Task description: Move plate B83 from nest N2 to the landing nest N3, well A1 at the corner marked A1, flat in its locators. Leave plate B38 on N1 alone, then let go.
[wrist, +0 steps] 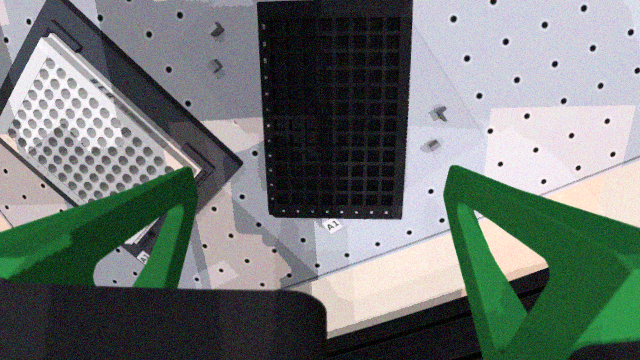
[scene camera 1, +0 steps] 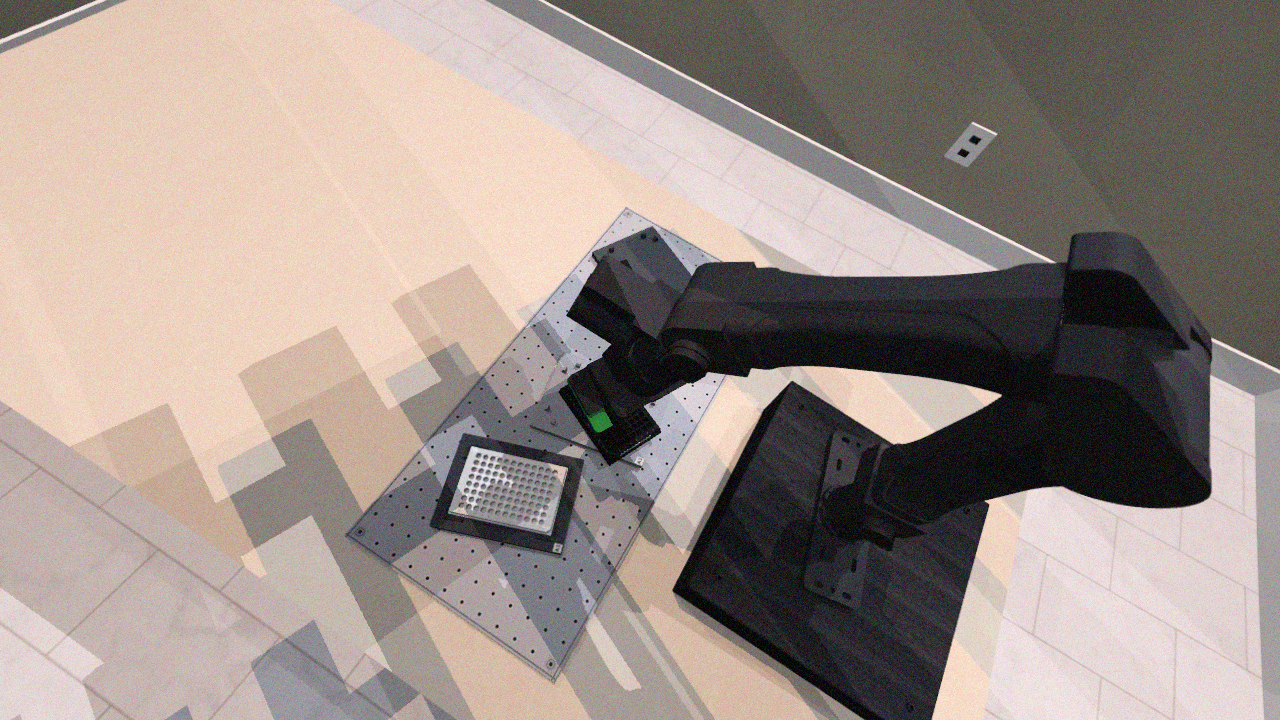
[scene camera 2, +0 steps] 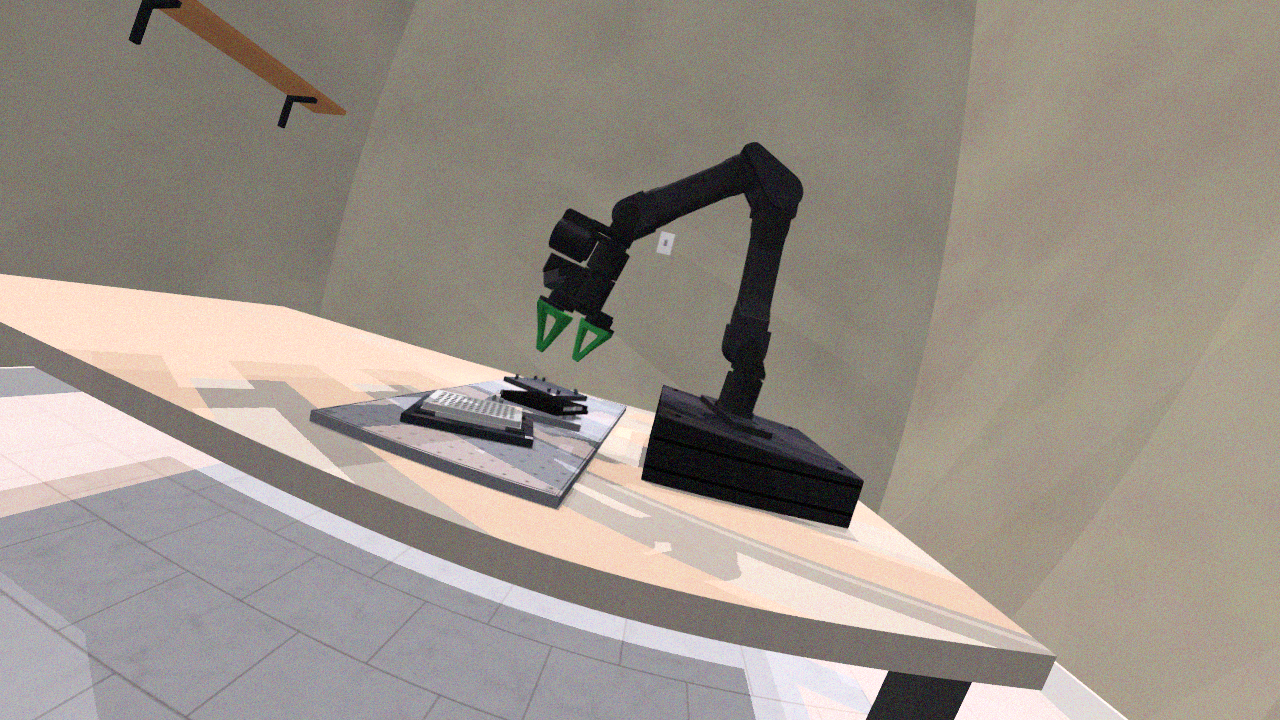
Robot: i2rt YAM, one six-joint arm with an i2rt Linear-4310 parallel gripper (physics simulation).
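Observation:
A black plate [scene camera 1: 640, 436] [scene camera 2: 537, 400] [wrist: 335, 115], taken as B83, rests over the pale nest [wrist: 431, 90]. It looks turned relative to that nest, with corner locators standing apart from both sides; in scene camera 2 it looks raised and uneven. Its A1 corner is lower left in the wrist view; the nest's A1 label [wrist: 332, 225] lies off its near end. My gripper [scene camera 2: 560, 354] [wrist: 320, 180] is open and empty above it. The white plate [scene camera 1: 510, 488] [scene camera 2: 474, 410] [wrist: 117, 132], taken as B38, sits in its dark nest [scene camera 1: 501, 533] [wrist: 220, 157].
Another dark nest [scene camera 1: 657, 255] with no plate visible on it stands at the far end of the perforated board [scene camera 1: 483, 604] [scene camera 2: 501, 465], partly behind the arm in scene camera 1. The arm's black base block [scene camera 1: 742, 573] [scene camera 2: 742, 474] stands beside the board.

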